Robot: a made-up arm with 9 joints. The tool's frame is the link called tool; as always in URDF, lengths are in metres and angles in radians.
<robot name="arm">
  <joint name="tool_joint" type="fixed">
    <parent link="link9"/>
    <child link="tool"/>
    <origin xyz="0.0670 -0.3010 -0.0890" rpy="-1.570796 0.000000 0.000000"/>
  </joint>
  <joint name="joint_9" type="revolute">
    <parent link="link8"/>
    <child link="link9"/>
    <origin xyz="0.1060 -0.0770 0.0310" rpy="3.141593 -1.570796 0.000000"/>
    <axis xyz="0 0 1"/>
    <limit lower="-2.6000" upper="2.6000"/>
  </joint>
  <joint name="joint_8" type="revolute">
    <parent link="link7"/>
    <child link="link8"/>
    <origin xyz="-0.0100 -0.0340 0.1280" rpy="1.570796 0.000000 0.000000"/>
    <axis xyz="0 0 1"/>
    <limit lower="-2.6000" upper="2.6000"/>
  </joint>
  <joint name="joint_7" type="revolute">
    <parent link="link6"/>
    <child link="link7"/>
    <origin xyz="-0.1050 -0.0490 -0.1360" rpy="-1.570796 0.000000 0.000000"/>
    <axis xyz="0 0 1"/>
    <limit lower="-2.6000" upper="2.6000"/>
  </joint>
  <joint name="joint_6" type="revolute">
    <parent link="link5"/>
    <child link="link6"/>
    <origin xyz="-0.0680 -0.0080 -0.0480" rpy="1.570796 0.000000 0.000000"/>
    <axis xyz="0 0 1"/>
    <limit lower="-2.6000" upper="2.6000"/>
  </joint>
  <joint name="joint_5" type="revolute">
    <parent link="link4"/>
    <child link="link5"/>
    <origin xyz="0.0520 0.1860 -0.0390" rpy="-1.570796 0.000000 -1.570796"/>
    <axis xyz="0 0 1"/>
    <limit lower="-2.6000" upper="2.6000"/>
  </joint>
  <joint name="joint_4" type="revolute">
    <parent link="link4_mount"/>
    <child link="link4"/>
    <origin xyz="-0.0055 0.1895 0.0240" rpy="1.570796 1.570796 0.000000"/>
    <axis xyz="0 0 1"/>
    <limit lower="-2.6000" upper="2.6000"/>
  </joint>
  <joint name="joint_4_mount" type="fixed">
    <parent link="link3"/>
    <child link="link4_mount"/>
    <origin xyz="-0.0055 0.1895 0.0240"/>
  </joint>
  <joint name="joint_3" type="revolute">
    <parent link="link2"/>
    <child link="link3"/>
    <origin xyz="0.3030 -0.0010 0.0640" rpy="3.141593 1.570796 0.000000"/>
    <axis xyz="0 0 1"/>
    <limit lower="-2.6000" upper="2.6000"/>
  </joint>
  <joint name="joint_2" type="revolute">
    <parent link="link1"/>
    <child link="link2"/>
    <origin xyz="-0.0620 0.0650 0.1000" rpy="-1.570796 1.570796 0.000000"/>
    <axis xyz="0 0 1"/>
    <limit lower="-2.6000" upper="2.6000"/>
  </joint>
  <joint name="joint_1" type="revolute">
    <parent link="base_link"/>
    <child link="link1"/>
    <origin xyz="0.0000 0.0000 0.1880" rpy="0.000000 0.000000 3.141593"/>
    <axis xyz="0 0 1"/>
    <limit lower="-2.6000" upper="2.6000"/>
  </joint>
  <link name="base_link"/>
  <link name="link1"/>
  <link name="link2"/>
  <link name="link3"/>
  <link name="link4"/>
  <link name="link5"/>
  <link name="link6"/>
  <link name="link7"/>
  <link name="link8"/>
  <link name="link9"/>
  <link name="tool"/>
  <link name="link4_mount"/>
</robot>
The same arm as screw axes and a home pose.
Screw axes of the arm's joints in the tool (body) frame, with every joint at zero. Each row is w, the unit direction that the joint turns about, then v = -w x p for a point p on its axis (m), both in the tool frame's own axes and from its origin. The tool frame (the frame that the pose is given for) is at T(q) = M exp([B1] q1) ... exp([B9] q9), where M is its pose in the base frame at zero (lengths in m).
B1 = (-0.000001, 0.000001, 1, -0.212, -0.353, 0)
B2 = (0, -1, 0.000001, 0.562, 0, -0.415)
B3 = (-0.000001, 0.000001, 1, -0.341, -0.414, 0)
B4 = (1, 0, 0.000001, 0, 0.307, 0.352)
B5 = (0.000001, -0.000001, -1, 0.166, -0.004, 0)
B6 = (1, 0, 0.000001, 0, 0.303, 0.098)
B7 = (0.000001, -0.000001, -1, -0.007, -0.132, 0)
B8 = (1, 0, 0.000001, 0, 0.224, -0.017)
B9 = (0, -1, 0.000001, 0.301, 0, 0.067)
M: xyz -0.353 0.212 -0.274 (m) rpy 0 0 0 (rad, as in URDF)
Joint limits (rad, base to tool): -2.6..2.6 -2.6..2.6 -2.6..2.6 -2.6..2.6 -2.6..2.6 -2.6..2.6 -2.6..2.6 -2.6..2.6 -2.6..2.6

